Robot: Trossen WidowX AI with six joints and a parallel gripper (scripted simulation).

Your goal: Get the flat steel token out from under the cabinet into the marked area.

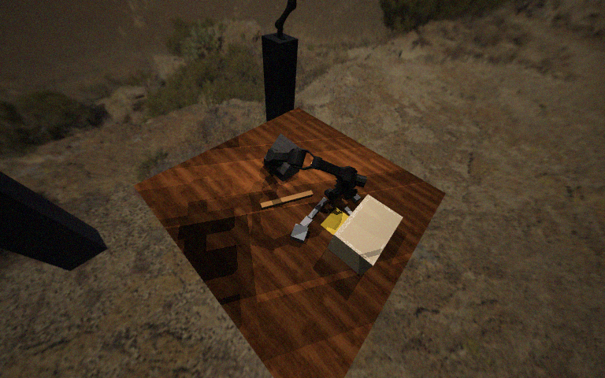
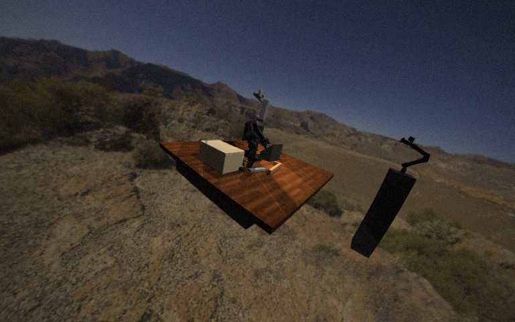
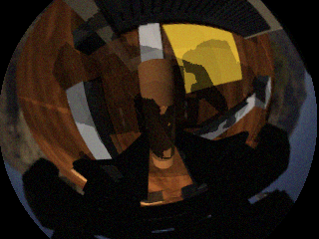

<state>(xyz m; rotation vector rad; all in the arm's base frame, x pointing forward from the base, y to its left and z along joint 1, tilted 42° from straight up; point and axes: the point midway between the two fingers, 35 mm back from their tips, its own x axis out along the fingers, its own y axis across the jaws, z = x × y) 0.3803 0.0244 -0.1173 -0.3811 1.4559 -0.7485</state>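
Now: the grey bar 20 mm ahead of my gripper tip and 100 mm to the left of it. From my gripper tip the other things lie so: steel token 250 mm ahead, 90 mm to the right; then wooden stick 190 mm behind, 210 mm to the right; then grey scraper 30 mm behind, 190 mm to the right.
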